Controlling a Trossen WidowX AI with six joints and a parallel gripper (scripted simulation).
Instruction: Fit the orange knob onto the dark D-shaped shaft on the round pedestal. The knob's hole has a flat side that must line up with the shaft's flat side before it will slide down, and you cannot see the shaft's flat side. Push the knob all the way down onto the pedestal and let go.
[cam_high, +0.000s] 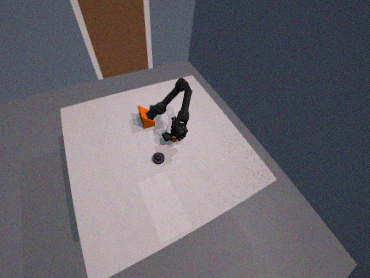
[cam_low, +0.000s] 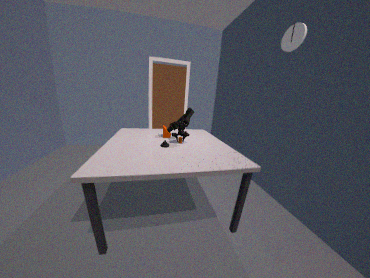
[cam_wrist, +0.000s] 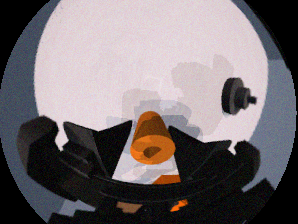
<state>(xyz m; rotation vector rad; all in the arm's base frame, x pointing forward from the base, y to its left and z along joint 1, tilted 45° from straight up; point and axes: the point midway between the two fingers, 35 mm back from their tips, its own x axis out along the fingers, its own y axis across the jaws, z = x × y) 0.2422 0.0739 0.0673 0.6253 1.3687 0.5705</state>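
Now: the dark round pedestal 180 mm to the right of my gripper tip, 90 mm ahead of it and 20 mm above it. From my gripper tip the other things lie so: orange knob 20 mm above.
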